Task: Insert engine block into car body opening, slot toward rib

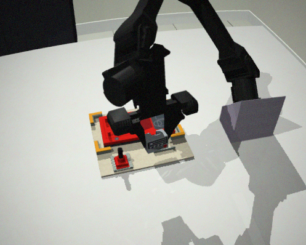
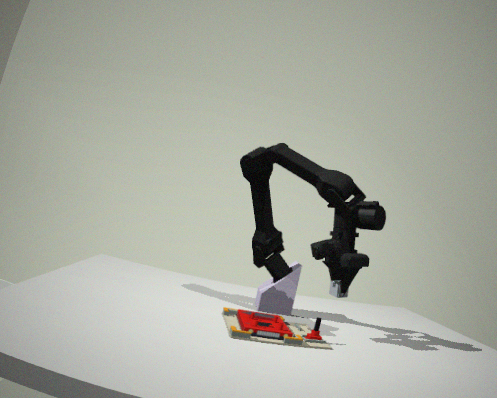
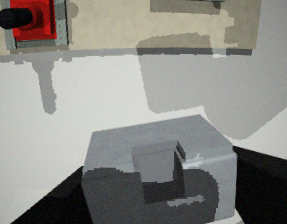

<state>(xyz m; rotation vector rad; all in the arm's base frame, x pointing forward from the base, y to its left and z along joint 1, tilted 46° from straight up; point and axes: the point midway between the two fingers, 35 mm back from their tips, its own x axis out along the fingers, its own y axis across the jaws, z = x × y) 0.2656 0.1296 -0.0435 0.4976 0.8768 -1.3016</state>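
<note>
The black peg lies 9 cm below my gripper tip, 8 cm ahead of it and 5 cm to the right of it. The rest, counted from my gripper tip: engine block: 1 cm above; beige baseplate: 15 cm to the right, 11 cm below, 4 cm ahead.
</note>
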